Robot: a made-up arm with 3 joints. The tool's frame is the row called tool. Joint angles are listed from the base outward.
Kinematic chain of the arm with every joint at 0, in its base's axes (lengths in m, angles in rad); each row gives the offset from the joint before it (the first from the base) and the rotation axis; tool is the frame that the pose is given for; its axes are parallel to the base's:
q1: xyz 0 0 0.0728 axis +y
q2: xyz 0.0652 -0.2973 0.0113 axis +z
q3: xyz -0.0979 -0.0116 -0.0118 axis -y
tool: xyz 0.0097 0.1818 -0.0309
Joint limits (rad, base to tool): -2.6..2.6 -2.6..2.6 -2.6..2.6
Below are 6 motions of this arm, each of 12 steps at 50 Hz.
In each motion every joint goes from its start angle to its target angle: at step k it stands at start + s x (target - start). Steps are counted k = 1, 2, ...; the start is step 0. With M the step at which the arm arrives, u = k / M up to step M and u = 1 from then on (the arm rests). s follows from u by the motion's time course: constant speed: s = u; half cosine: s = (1 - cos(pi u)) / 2; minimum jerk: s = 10 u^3 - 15 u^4 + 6 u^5.
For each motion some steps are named. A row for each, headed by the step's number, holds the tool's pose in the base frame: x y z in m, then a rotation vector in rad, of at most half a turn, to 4 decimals.
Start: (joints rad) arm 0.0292 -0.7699 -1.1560
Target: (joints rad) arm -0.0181 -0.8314 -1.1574
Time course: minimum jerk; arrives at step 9
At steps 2, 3, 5, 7, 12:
2: 0.0963 -0.0901 0.0485 0.4390 1.1192 -0.6920
3: 0.0981 -0.0904 0.0491 0.4456 1.1121 -0.6975
5: 0.1035 -0.0913 0.0509 0.4654 1.0912 -0.7133
7: 0.1079 -0.0920 0.0526 0.4817 1.0741 -0.7259
12: 0.1089 -0.0922 0.0530 0.4856 1.0700 -0.7288

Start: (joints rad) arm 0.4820 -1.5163 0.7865
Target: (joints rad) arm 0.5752 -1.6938 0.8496
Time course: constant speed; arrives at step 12
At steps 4, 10, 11, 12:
4: 0.1981 -0.2292 -0.0558 -0.9692 -0.2307 -1.2480
10: 0.1969 -0.2450 -0.0670 -1.0741 -0.2116 -1.2768
11: 0.1965 -0.2477 -0.0688 -1.0919 -0.2084 -1.2810
12: 0.1961 -0.2504 -0.0705 -1.1099 -0.2053 -1.2850

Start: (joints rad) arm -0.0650 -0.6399 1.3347
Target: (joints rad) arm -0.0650 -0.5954 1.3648
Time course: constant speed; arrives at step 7
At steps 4, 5, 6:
4: 0.1093 -0.1204 0.0822 -0.4005 -1.3689 -0.5340
5: 0.1082 -0.1201 0.0822 -0.3977 -1.3740 -0.5280
6: 0.1070 -0.1198 0.0823 -0.3949 -1.3791 -0.5219

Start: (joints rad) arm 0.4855 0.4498 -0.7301
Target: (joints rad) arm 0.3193 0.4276 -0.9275
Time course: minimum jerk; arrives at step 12
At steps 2, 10, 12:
2: -0.1106 -0.1924 0.0966 -0.0613 1.1951 0.4736
10: -0.1143 -0.1909 0.0829 -0.1340 1.2256 0.4369
12: -0.1144 -0.1909 0.0824 -0.1366 1.2267 0.4353

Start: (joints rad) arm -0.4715 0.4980 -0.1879
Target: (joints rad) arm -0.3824 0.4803 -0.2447
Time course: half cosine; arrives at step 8
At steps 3, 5, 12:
3: -0.0751 -0.1921 0.0008 -0.1575 -0.2337 0.4679
5: -0.0774 -0.1913 0.0034 -0.1523 -0.1791 0.4620
12: -0.0792 -0.1907 0.0056 -0.1483 -0.1350 0.4572

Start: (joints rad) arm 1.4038 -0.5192 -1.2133
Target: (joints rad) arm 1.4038 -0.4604 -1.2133
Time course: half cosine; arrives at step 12
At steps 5, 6, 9, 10, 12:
5: -0.0138 -0.0888 0.0320 -0.0637 2.5470 -0.6667
6: -0.0141 -0.0890 0.0336 -0.0627 2.5491 -0.6566
9: -0.0148 -0.0897 0.0378 -0.0601 2.5548 -0.6291
10: -0.0150 -0.0898 0.0388 -0.0595 2.5560 -0.6229
12: -0.0151 -0.0900 0.0396 -0.0590 2.5570 -0.6177

